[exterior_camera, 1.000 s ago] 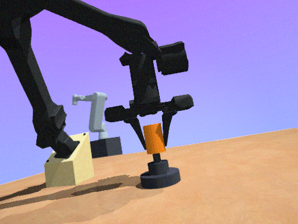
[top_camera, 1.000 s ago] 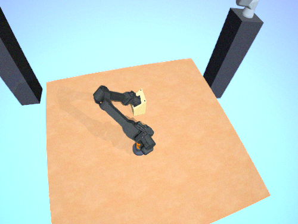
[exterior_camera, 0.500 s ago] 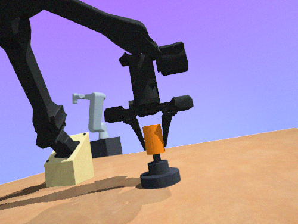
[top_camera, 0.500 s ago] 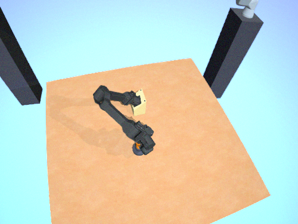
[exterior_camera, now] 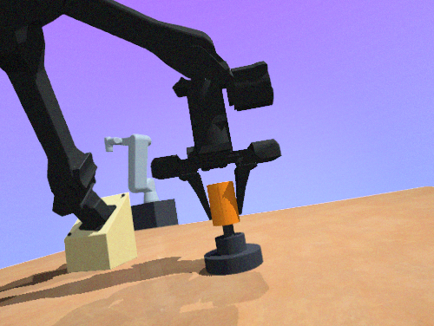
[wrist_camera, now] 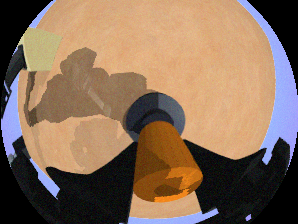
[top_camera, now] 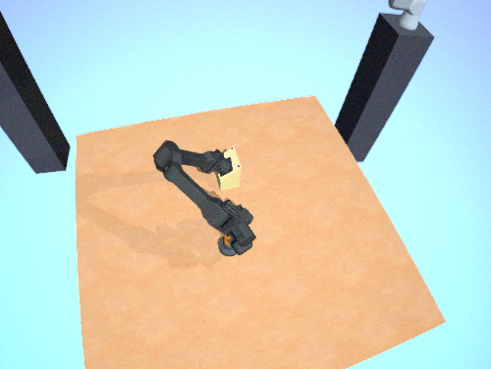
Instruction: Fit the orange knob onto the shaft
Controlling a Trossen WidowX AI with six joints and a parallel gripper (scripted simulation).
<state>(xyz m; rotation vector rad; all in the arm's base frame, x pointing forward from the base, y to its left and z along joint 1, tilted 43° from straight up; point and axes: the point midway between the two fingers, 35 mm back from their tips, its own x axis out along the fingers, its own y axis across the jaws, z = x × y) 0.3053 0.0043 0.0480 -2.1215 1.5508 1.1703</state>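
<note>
My gripper tip is now 2 cm below the orange knob. The rest, counted from my gripper tip: dark round pedestal: 4 cm below.
</note>
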